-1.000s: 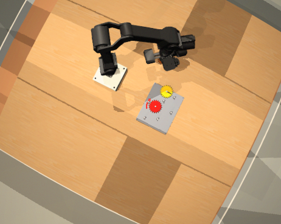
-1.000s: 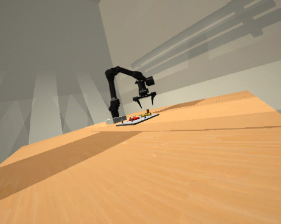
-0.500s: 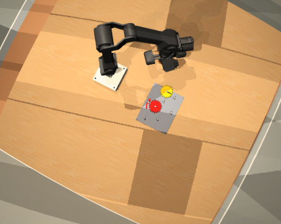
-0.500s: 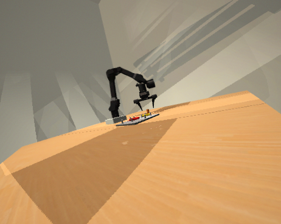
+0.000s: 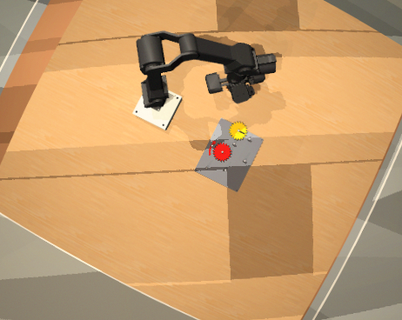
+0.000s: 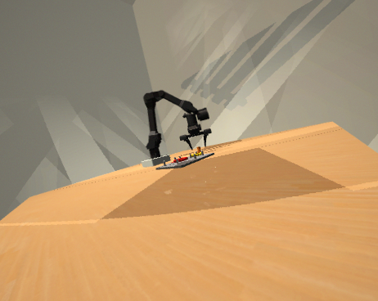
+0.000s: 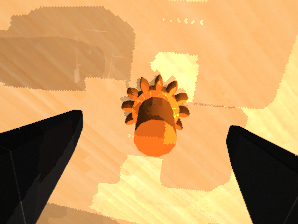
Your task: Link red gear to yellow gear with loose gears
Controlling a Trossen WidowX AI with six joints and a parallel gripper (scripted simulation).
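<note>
Now: gripper tip 1 cm above the orange gear. Also, from my gripper tip: red gear 8 cm ahead, 22 cm to the right, 1 cm below.
</note>
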